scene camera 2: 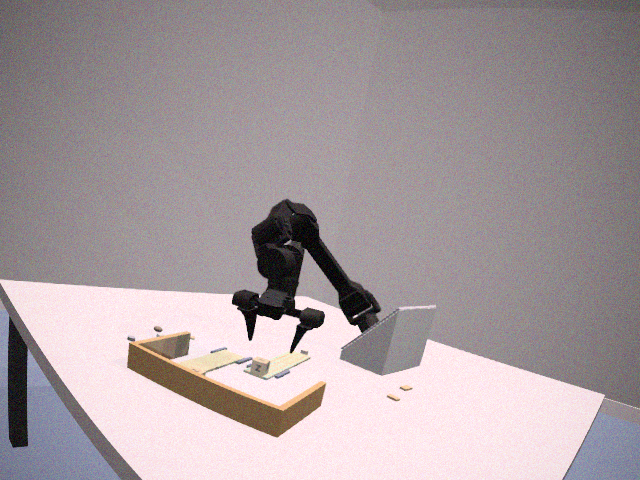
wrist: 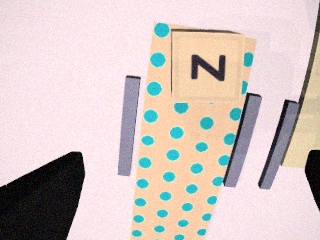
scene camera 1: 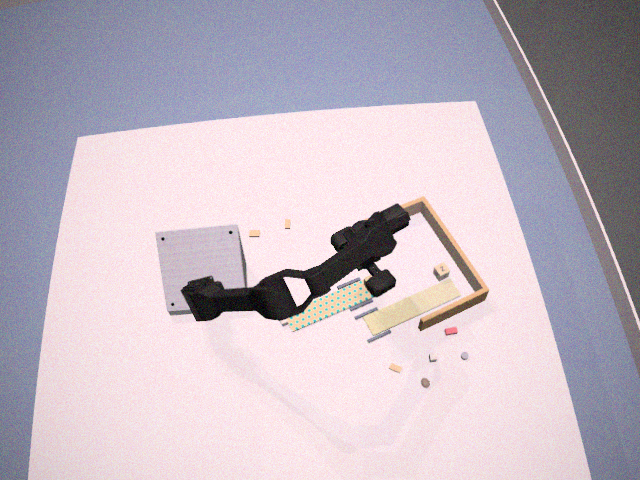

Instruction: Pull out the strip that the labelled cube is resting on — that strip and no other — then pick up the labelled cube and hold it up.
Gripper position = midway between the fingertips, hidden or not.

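Observation:
My gripper (scene camera 2: 270,347), which I also see at (wrist: 201,164) and at (scene camera 1: 361,279), is open. Nothing is held in the gripper.

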